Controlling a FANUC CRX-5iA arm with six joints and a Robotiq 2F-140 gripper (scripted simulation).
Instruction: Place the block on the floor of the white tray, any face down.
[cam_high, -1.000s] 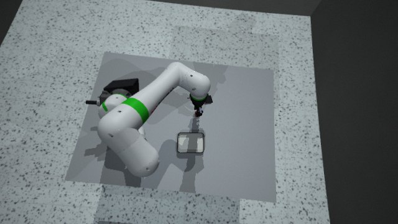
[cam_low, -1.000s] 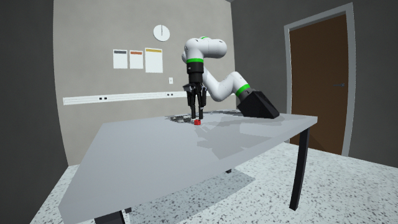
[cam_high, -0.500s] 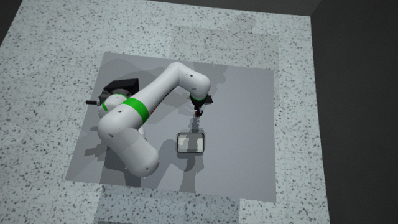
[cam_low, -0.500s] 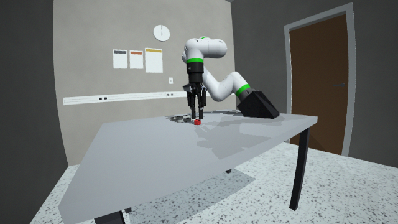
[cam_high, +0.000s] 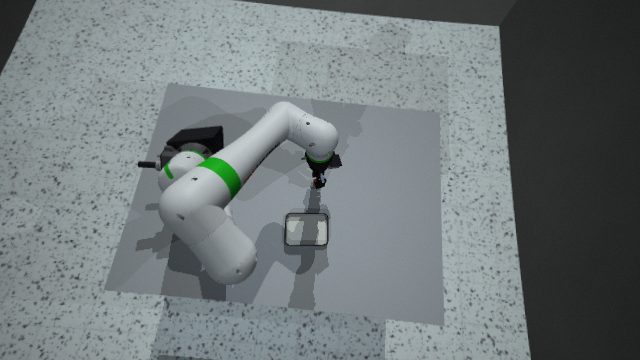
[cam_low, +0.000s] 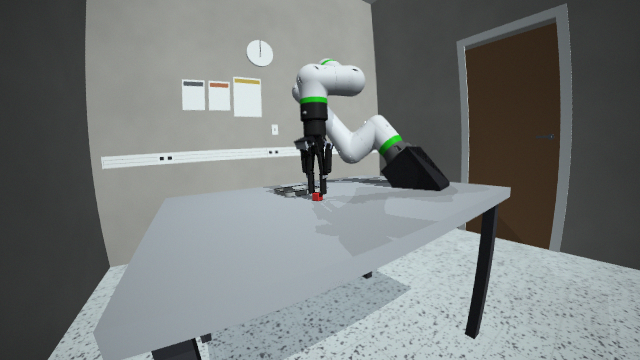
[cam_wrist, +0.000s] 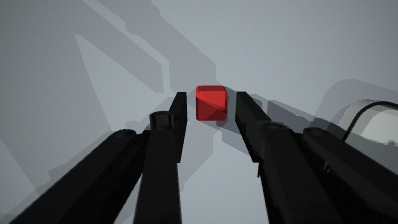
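The red block is 40 mm below my hand. From my hand the other things lie so: white tray 40 mm behind, 200 mm to the right, 40 mm below.
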